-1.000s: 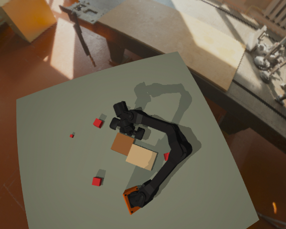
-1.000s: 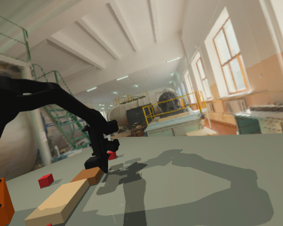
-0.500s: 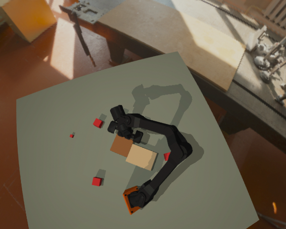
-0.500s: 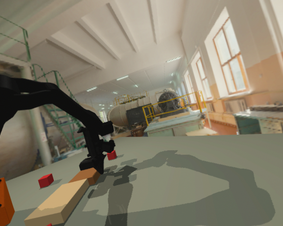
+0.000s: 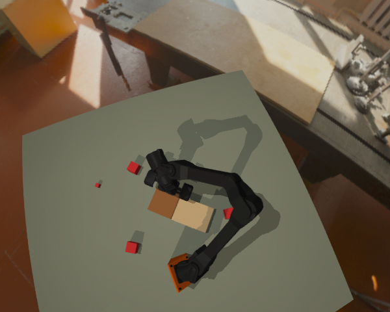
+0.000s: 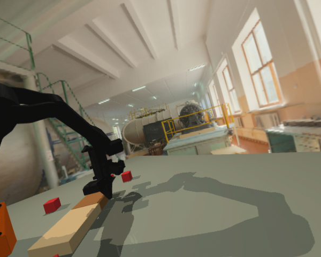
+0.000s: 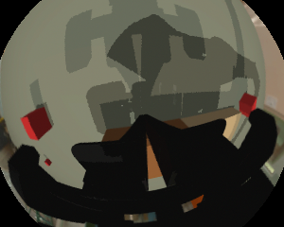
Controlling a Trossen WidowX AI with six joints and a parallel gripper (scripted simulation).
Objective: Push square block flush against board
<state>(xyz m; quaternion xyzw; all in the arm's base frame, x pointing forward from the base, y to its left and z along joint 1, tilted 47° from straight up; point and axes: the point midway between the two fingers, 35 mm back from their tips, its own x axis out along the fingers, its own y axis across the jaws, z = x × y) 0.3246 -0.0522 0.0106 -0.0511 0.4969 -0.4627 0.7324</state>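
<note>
Right now the brown square block is 5 cm behind my gripper tip, 4 cm to the left of it and 1 cm above it. Also, from my gripper tip: tiny red cube (11 cm ahead, 31 cm to the left); tan board (13 cm behind, 6 cm to the right, 1 cm above).
</note>
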